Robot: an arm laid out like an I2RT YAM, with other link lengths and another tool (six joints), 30 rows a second.
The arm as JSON. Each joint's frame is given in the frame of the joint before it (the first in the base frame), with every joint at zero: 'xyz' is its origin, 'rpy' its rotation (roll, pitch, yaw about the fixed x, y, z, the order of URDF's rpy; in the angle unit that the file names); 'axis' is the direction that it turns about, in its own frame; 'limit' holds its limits. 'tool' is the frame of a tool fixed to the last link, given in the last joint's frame.
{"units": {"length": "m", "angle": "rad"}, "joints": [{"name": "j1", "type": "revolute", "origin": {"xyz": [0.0, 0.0, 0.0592], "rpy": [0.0, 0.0, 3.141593]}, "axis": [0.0, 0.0, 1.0], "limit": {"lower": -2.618, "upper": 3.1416}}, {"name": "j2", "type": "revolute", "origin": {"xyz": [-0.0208, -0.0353, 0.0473], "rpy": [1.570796, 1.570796, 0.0]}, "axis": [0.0, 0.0, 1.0], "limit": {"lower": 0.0, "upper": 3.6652}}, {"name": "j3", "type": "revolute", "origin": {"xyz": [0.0, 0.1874, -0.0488], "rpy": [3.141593, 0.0, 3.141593]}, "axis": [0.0, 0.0, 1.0], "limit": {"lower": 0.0, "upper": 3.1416}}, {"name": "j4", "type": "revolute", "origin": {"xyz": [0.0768, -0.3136, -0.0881], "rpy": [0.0, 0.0, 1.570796]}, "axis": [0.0, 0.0, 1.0], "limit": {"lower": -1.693, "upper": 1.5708}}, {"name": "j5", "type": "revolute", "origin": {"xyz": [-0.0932, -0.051, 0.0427], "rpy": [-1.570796, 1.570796, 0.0]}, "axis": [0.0, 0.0, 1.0], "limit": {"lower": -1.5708, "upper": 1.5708}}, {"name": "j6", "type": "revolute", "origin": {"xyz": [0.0, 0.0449, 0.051], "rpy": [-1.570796, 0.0, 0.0]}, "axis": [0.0, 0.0, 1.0], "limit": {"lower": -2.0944, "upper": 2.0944}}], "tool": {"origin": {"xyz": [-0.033, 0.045, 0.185], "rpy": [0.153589, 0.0, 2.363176]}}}
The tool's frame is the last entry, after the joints.
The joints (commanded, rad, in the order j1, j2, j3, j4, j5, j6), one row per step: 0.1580 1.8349 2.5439 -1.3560 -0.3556 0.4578; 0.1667 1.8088 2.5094 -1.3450 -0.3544 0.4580; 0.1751 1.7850 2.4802 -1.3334 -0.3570 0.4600; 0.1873 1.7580 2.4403 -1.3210 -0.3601 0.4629; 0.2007 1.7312 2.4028 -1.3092 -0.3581 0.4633; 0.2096 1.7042 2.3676 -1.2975 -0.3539 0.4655; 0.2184 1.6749 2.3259 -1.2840 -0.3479 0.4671; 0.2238 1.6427 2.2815 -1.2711 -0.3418 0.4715; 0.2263 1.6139 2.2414 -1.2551 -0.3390 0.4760; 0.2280 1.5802 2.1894 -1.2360 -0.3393 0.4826; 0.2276 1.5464 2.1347 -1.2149 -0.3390 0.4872; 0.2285 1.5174 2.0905 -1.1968 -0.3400 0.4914; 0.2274 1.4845 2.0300 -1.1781 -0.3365 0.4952; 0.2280 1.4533 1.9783 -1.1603 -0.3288 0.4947; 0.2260 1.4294 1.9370 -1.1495 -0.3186 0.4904; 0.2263 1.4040 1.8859 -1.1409 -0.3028 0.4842; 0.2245 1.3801 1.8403 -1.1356 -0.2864 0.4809; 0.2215 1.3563 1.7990 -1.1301 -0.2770 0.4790
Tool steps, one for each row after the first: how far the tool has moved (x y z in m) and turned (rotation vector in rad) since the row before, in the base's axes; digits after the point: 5 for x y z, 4 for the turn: -0.00329 0.00387 0.00031 -0.0002 -0.0026 0.0076; -0.00334 0.00451 0.00165 0.0039 -0.0049 0.0094; -0.00390 0.00650 -0.00169 0.0037 0.0022 0.0131; -0.00407 0.00591 -0.00099 -0.0007 -0.0011 0.0116; -0.00351 0.00298 -0.00010 -0.0003 -0.0028 0.0043; -0.00319 0.00254 -0.00173 -0.0022 -0.0010 0.0031; -0.00333 0.00056 -0.00208 -0.0004 0.0007 -0.0020; -0.00204 0.00008 -0.00098 0.0024 -0.0027 -0.0023; -0.00209 0.00033 -0.00377 0.0048 0.0025 -0.0017; -0.00123 -0.00068 -0.00472 0.0030 0.0020 -0.0032; -0.00161 0.00024 -0.00292 0.0040 -0.0006 -0.0006; -0.00087 -0.00171 -0.00935 -0.0015 0.0101 -0.0060; -0.00113 -0.00178 -0.00617 -0.0054 0.0014 -0.0053; -0.00054 -0.00352 -0.00645 -0.0103 0.0030 -0.0078; -0.00097 -0.00372 -0.01153 -0.0173 0.0116 -0.0087; -0.00132 -0.00510 -0.01062 -0.0158 0.0122 -0.0127; -0.00183 -0.00418 -0.00850 -0.0097 0.0096 -0.0092
